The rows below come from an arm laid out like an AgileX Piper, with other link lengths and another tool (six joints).
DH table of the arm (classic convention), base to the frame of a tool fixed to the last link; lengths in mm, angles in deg. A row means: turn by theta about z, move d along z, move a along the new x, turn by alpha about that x. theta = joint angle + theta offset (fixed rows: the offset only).
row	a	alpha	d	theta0
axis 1	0	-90	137.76	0
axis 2	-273.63	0	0	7.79
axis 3	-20.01	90	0	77.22
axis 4	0	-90	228.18	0
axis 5	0	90	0	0
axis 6	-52.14	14.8	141.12	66.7
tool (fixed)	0	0	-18.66	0
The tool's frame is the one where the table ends.
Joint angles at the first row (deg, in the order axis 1, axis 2, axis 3, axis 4, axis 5, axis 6):
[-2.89, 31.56, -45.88, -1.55, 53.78, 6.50]
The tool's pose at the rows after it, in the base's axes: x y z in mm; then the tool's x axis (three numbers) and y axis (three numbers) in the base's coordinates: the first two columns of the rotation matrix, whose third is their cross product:
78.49 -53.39 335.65 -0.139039 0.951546 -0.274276 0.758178 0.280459 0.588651
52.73 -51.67 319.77 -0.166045 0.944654 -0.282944 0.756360 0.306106 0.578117
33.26 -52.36 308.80 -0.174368 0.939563 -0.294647 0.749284 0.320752 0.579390
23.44 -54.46 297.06 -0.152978 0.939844 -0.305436 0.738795 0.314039 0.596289
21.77 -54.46 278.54 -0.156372 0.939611 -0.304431 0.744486 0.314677 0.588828
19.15 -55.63 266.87 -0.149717 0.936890 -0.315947 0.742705 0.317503 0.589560
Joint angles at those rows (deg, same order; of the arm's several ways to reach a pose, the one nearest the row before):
[-1.78, 23.86, -42.09, -1.68, 59.04, 5.44]
[-0.45, 16.31, -39.33, -1.88, 64.36, 4.81]
[0.61, 10.34, -37.75, -2.62, 68.38, 4.69]
[0.61, 5.84, -35.06, -3.60, 68.75, 5.17]
[0.62, 2.63, -31.06, -3.60, 68.52, 5.16]
[0.61, -0.24, -28.38, -4.27, 68.38, 5.04]

